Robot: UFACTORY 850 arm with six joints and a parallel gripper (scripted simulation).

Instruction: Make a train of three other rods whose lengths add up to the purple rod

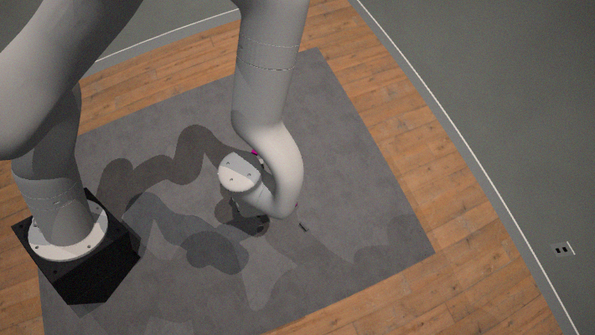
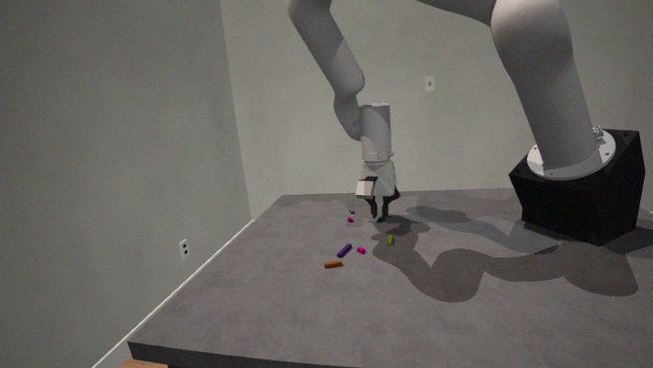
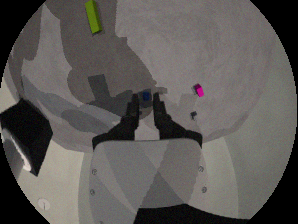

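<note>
My gripper is now 30 mm above the blue rod. Also, from my hand: grey rod: 110 mm ahead, 60 mm to the right, 30 mm below; then lime rod: 60 mm behind, 130 mm to the left, 30 mm below; then purple rod: 30 mm ahead, 210 mm to the left, 30 mm below.
</note>
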